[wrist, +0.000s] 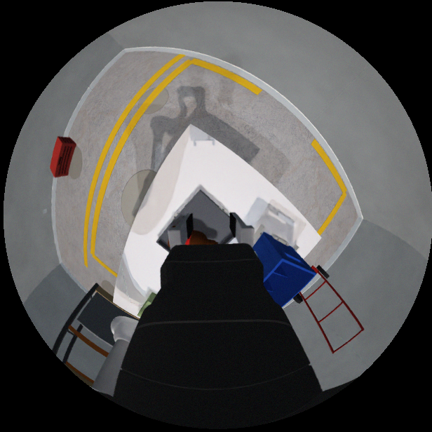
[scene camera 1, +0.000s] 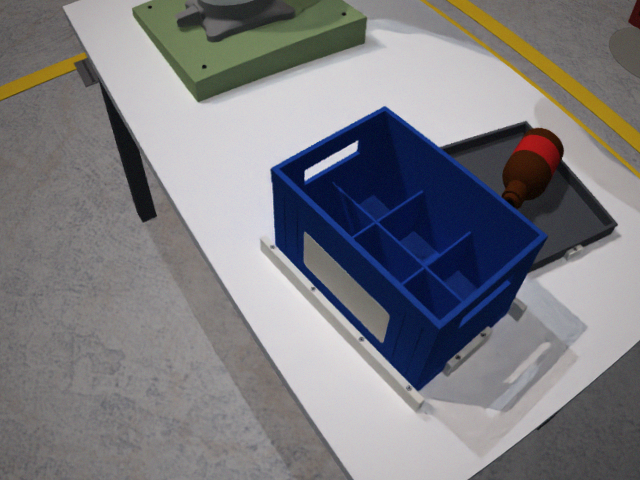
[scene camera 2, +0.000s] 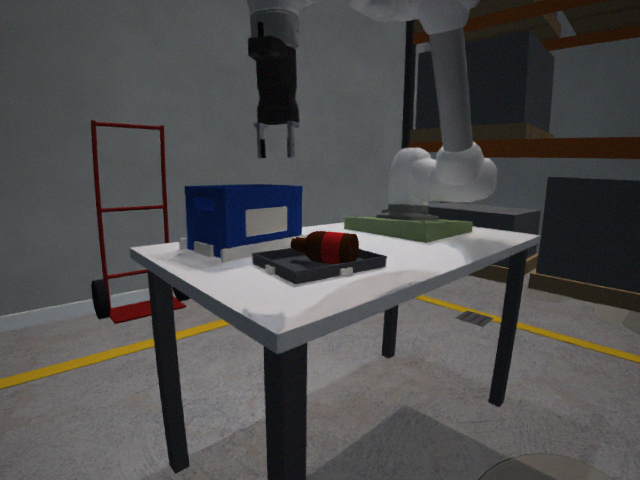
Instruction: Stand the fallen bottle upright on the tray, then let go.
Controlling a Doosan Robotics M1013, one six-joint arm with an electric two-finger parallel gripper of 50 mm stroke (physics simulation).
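Places are measured from the arm's base along level axes (x ahead, y left, z up), in metres.
Where they show: gripper, between the fingertips: [scene camera 2: 276,157]; arm's base, origin of its link: [scene camera 1: 238,10] [scene camera 2: 407,219].
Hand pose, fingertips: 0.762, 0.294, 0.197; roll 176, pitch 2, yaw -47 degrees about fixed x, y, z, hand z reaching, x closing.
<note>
Things, the pixels of their top centre, and the offset from my fingertips, as dx, dy, dz. Level surfaces: height alone.
- brown bottle with a red label, centre of its top: [scene camera 1: 533,157] [scene camera 2: 322,231] -0.152, -0.050, -0.161
- dark grey tray, centre of its top: [scene camera 1: 528,184] [scene camera 2: 319,254] -0.142, -0.049, -0.215
- tall blue crate with dividers, centre of its top: [scene camera 1: 409,200] [scene camera 2: 245,185] -0.091, -0.331, -0.066
- same white table, height of its surface: dz -0.241
A brown bottle with a red label [scene camera 1: 533,164] [scene camera 2: 330,247] [wrist: 199,238] lies on its side on the dark grey tray [scene camera 1: 589,206] [scene camera 2: 297,273] [wrist: 201,196]. In scene camera 2 its neck points left, toward the crate side; in the wrist view the gripper body hides part of it. My gripper [scene camera 2: 276,153] [wrist: 211,220] is open, with its fingers pointing down and nothing between them. It is high above the table, well above the bottle and apart from it. The gripper does not show in scene camera 1.
A tall blue crate with dividers [scene camera 1: 356,268] [scene camera 2: 263,217] [wrist: 285,270] stands beside the tray, between pale rails [scene camera 1: 336,320]. The green base block [scene camera 1: 279,62] [scene camera 2: 392,227] carries the arm on the same white table [scene camera 1: 206,170] [scene camera 2: 330,304].
</note>
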